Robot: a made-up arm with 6 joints.
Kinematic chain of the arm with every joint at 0, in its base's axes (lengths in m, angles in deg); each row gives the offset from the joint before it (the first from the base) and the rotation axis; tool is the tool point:
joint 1: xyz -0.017 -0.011 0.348 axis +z
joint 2: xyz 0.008 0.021 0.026 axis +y
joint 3: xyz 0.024 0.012 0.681 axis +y
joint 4: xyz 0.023 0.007 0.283 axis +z
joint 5: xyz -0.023 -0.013 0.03 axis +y
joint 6: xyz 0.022 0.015 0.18 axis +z
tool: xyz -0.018 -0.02 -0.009
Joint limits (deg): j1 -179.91..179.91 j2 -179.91..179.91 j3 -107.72..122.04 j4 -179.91..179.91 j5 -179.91..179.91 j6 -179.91..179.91
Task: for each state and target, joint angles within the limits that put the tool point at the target. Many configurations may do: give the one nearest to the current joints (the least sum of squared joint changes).
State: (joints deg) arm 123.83 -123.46 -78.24 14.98 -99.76 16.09
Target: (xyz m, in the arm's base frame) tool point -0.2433 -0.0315 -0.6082
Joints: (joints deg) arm 162.59 -174.21 -30.09 -23.65 -63.01 19.56
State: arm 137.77 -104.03 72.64 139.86 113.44 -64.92
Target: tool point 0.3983 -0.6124 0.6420
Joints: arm 134.61 -89.21 94.61 132.56 120.67 -63.59
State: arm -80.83 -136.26 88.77 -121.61 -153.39 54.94
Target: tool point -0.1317 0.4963 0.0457
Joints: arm -60.95 -140.12 98.34 -129.99 -156.03 55.02
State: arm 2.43 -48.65 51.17 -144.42 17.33 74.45
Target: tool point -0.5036 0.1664 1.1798
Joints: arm -16.76 -62.33 74.03 -145.70 12.54 73.41
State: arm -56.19 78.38 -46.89 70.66 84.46 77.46
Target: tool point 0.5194 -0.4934 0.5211
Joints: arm -56.65 96.90 -96.90 99.94 97.08 82.58
